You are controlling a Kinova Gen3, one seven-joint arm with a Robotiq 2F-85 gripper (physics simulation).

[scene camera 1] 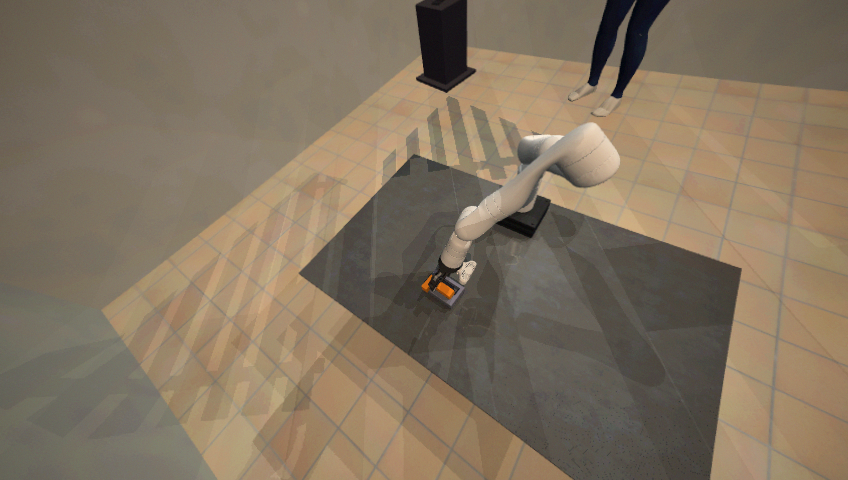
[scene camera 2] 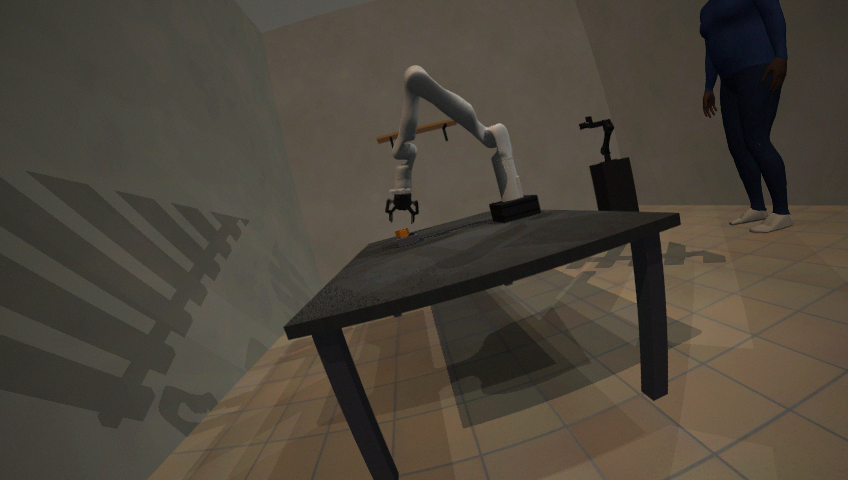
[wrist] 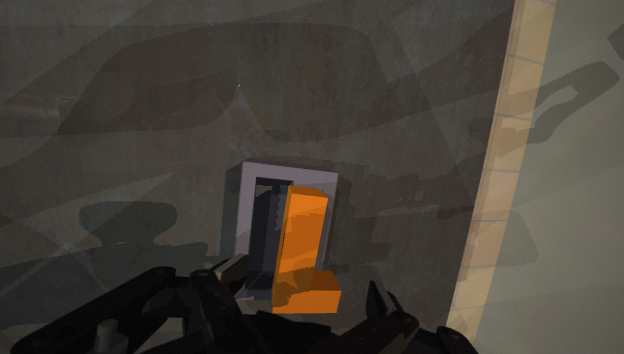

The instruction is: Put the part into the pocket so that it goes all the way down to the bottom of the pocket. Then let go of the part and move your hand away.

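Places are measured from the arm's base along level axes (x up, y left, z back), in metres.
Pixels of known places: gripper, fingertip midpoint: (scene camera 1: 439, 281) (scene camera 2: 401, 222) (wrist: 306, 281); arm's base, origin of the base link: (scene camera 2: 512, 199).
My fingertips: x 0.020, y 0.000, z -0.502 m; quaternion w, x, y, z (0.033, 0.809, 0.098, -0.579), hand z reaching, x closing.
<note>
Ahead of a thing's pixels: the offset from my fingertips to its top centre. Level surfaces: height alone.
The orange L-shaped part @[dx -0.033, dy -0.001, dz -0.015 m] (scene camera 1: 445, 289) (scene camera 2: 402, 233) (wrist: 301, 240) rests on top of the grey block with the pocket @[dx -0.063, dy -0.001, dz +0.011 m] (scene camera 1: 455, 299) (scene camera 2: 409, 242) (wrist: 247, 210). In the wrist view its long leg covers the right side of the block and part of the opening, and its short leg is at the near end, pointing right. The dark pocket shows open left of the part. I cannot tell whether the part is tilted. My gripper (scene camera 1: 441, 284) (scene camera 2: 402, 221) (wrist: 306, 281) is open and empty, a little above the part, one finger to each side. The part hides some of the pocket.
The block stands on the dark table @[dx -0.099 m] (scene camera 1: 595, 309) (scene camera 2: 476, 249), whose edge is to the right in the wrist view. My arm's black base (scene camera 1: 526, 221) (scene camera 2: 514, 209) is on the table. A black pedestal (scene camera 1: 443, 44) (scene camera 2: 614, 185) and a person (scene camera 1: 633, 47) (scene camera 2: 746, 107) stand away from it.
</note>
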